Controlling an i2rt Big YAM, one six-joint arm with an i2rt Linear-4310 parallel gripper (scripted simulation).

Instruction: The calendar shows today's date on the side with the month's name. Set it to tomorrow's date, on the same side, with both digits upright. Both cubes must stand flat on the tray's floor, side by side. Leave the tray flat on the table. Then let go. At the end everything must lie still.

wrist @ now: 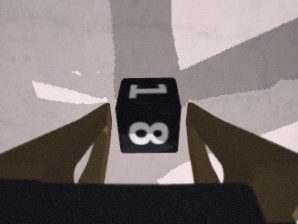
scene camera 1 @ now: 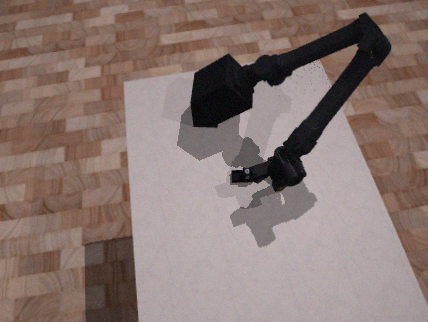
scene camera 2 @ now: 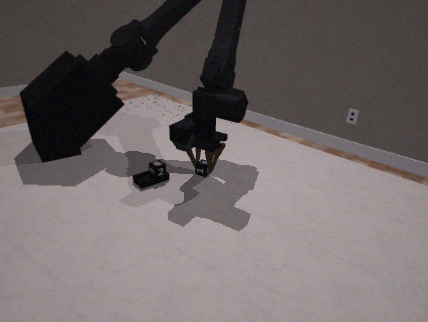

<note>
In view: my gripper (scene camera 2: 203, 169).
My gripper also shows in the wrist view (wrist: 148, 112).
</note>
